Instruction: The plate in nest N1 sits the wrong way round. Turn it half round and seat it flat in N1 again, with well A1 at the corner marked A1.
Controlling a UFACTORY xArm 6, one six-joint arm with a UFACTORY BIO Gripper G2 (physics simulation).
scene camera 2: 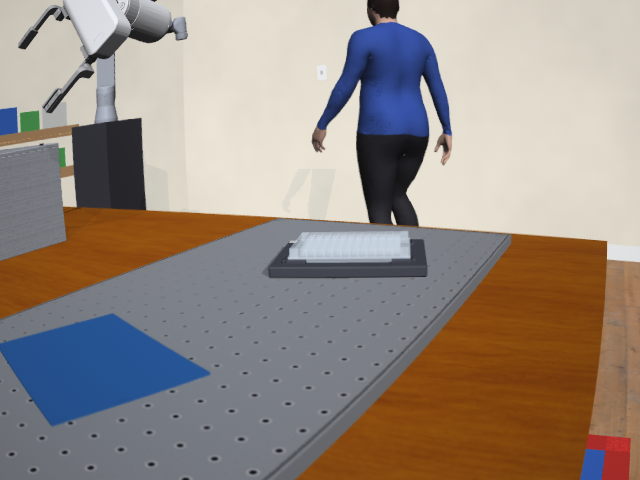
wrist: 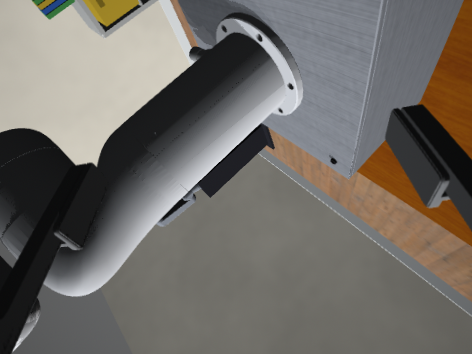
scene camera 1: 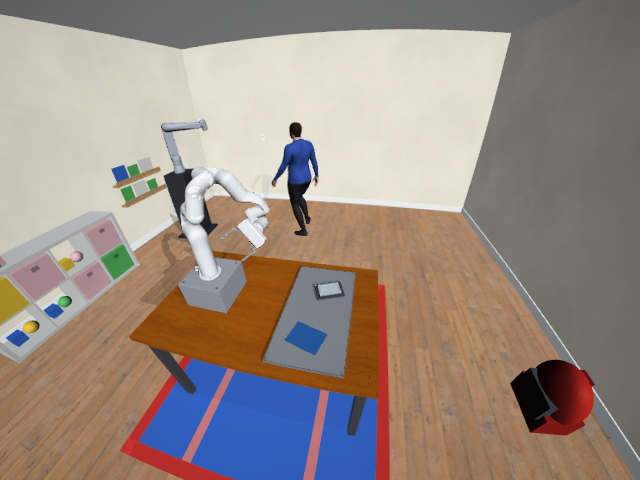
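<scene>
A pale, translucent well plate (scene camera 1: 328,288) (scene camera 2: 351,245) sits in the dark nest (scene camera 1: 330,297) (scene camera 2: 347,271) near the far end of the grey perforated board (scene camera 1: 315,320) (scene camera 2: 289,320). It looks about level. Its well A1 and the nest's corner mark are too small to make out. My gripper (scene camera 1: 233,249) (scene camera 2: 34,77) (wrist: 250,181) is open, its two fingers wide apart with nothing between them. It is tilted and hangs above the table's back left part, near the arm's base and well away from the plate. Plate and nest do not show in the wrist view.
A flat blue square (scene camera 1: 306,337) (scene camera 2: 103,366) lies on the board's near part. The arm stands on a grey block (scene camera 1: 206,297) (scene camera 2: 31,198) (wrist: 330,75) on the wooden table (scene camera 1: 232,330). Behind are a walking person (scene camera 1: 299,160) (scene camera 2: 392,82) and a second arm on a black pedestal (scene camera 2: 108,165).
</scene>
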